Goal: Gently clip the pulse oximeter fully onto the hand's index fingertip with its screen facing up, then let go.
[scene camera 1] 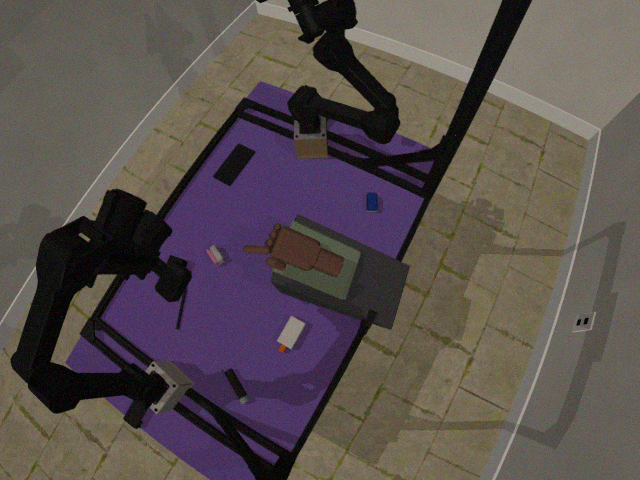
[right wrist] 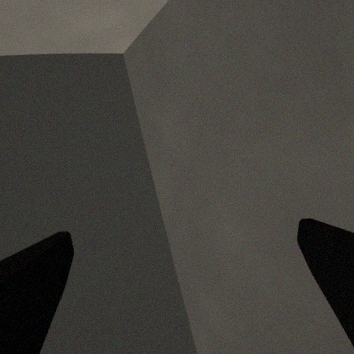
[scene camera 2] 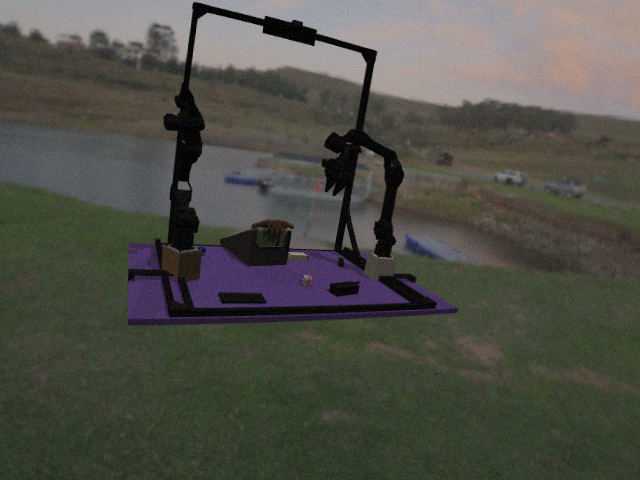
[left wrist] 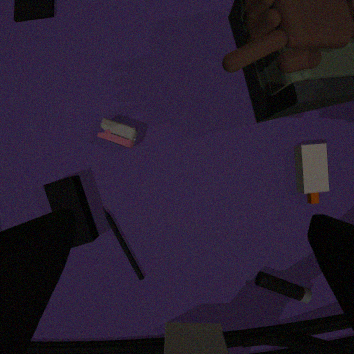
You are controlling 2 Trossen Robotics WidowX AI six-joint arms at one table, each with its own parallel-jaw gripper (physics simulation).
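Places are measured from the left arm's base along level axes (x up, y right, z ahead), in millimetres.
Pixels of known places: left gripper, fingertip midpoint: (scene camera 1: 174,260) (scene camera 2: 329,193) (left wrist: 194,223); right gripper, fingertip midpoint: (right wrist: 186,236) (scene camera 2: 186,90); left arm's base, origin of the base link: (scene camera 1: 154,387) (scene camera 2: 382,255); right arm's base, origin of the base link: (scene camera 1: 310,125) (scene camera 2: 182,247).
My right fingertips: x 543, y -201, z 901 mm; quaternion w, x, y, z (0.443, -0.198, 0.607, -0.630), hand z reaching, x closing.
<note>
Ahead of a thing's pixels: the offset from my right fingertips to its top centre.
The pulse oximeter {dy +61, dx -617, dz -522 mm} (scene camera 1: 215,254) (scene camera 2: 307,280) (left wrist: 118,132), a small white and pink clip, lies on the purple table, apart from the hand; its two shells show side by side from above. The brown hand (scene camera 1: 297,248) (scene camera 2: 272,225) (left wrist: 320,22) rests on a green pad on a dark wedge, its index finger (scene camera 1: 254,249) (left wrist: 255,51) reaching out past the edge with a bare tip. My left gripper (scene camera 2: 333,190) (left wrist: 194,223) is open and empty, pointing down high above the table. My right gripper (right wrist: 186,236) is open and empty, raised far from the table and facing the walls.
A black box {dy -11, dx -613, dz -653 mm} (scene camera 2: 344,288) (left wrist: 75,210) and a thin pen {dy +73, dx -639, dz -706 mm} (scene camera 1: 180,311) (left wrist: 124,244) lie near the oximeter. A white box {dy +388, dx -620, dz -573 mm} (scene camera 1: 292,332) (left wrist: 315,167) with an orange tab, a dark flashlight {dy +355, dx -621, dz -774 mm} (scene camera 1: 236,384) (left wrist: 281,286), a blue block {dy +348, dx -616, dz -110 mm} (scene camera 1: 372,202) and a black slab {dy -112, dx -640, dz -245 mm} (scene camera 1: 234,164) (scene camera 2: 241,298) lie farther off.
</note>
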